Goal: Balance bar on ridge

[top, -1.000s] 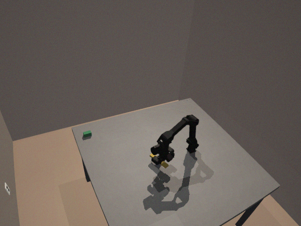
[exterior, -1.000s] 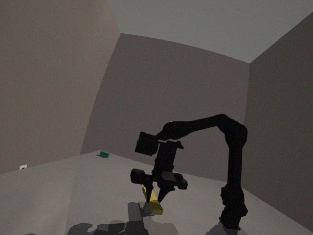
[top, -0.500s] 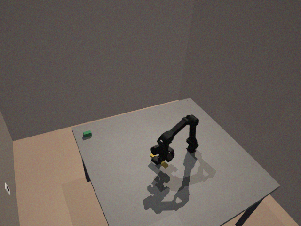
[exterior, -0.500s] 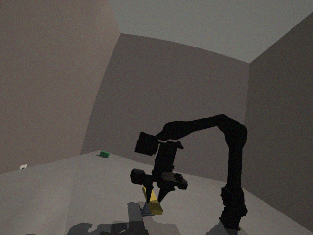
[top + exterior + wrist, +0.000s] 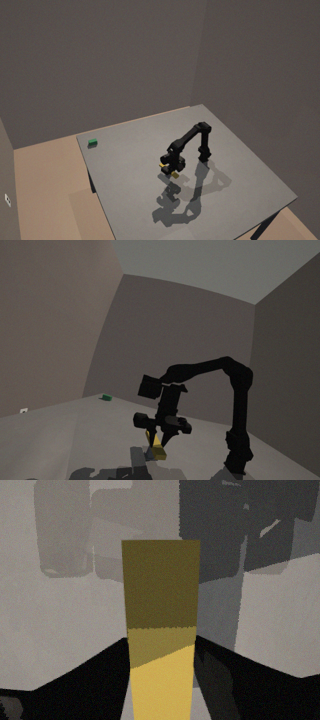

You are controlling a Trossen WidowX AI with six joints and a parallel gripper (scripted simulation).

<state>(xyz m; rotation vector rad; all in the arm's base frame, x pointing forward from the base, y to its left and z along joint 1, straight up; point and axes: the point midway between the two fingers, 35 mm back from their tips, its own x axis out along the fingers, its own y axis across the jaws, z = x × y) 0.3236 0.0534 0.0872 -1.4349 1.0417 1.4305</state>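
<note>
My gripper tip is 30 mm to the left of the bar and 10 mm short of it. Also, from my gripper tip: green block 550 mm to the right, 420 mm ahead, 40 mm below.
</note>
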